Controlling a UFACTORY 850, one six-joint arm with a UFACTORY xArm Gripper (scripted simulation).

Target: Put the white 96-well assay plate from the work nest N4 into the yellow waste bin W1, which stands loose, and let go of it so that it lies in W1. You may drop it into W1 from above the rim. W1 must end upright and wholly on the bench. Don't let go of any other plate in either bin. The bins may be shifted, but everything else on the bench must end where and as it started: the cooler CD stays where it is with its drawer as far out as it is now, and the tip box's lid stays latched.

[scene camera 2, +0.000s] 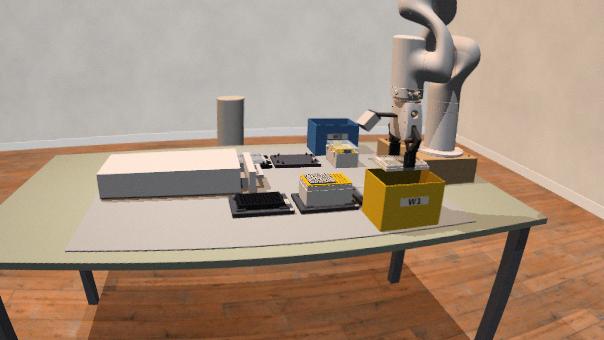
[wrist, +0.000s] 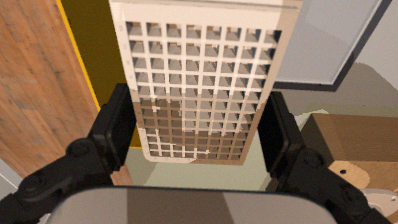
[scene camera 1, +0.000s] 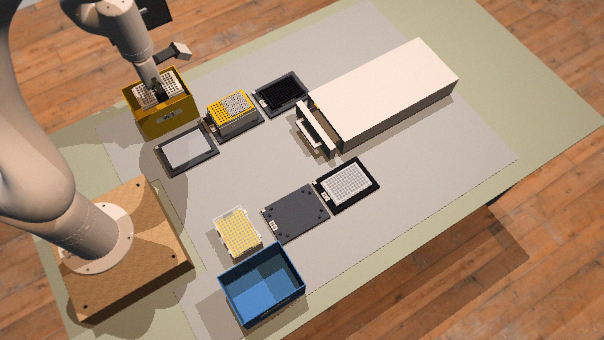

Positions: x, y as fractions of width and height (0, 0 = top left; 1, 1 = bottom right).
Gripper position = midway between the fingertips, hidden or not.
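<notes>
My gripper (scene camera 2: 0.66, 0.47) is in sight, and I find the gripper (scene camera 1: 0.26, 0.26) again, as well as the gripper (wrist: 0.50, 0.47) from my own wrist. There is a yellow bin W1 (scene camera 2: 0.65, 0.61), the same yellow bin W1 (scene camera 1: 0.28, 0.34) that another camera gives me. I also see a white cooler (scene camera 1: 0.61, 0.30), and once more the cooler (scene camera 2: 0.34, 0.51), while in the wrist view the cooler is out of frame.
</notes>
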